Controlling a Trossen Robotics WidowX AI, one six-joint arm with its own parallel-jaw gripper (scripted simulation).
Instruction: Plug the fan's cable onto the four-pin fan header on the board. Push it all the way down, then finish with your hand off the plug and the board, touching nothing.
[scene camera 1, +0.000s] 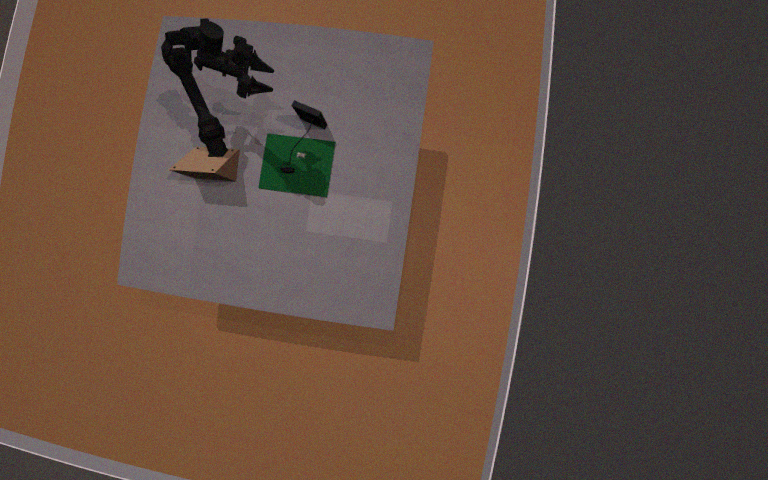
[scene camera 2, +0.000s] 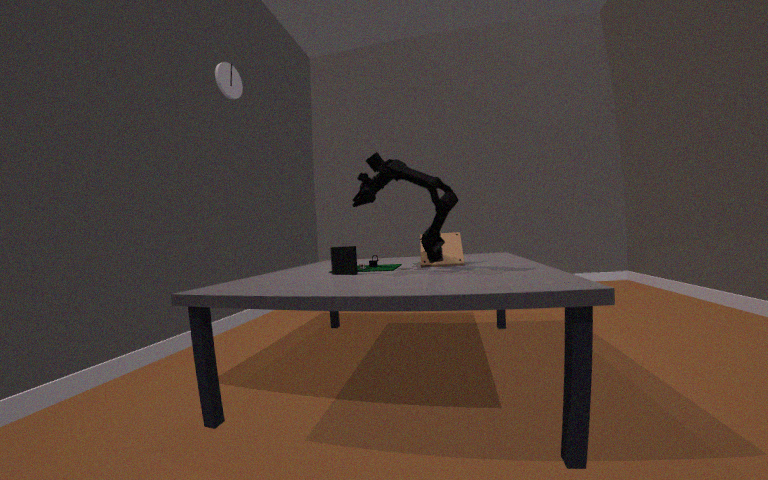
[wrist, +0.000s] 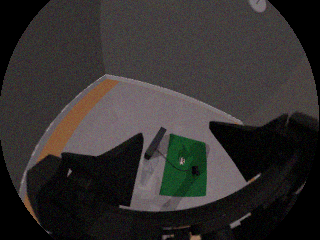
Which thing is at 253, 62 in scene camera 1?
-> My gripper.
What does my gripper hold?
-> Nothing.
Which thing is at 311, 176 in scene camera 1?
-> A green board.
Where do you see a green board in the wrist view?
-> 175, 183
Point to my gripper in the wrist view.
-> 177, 130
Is my gripper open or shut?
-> Open.
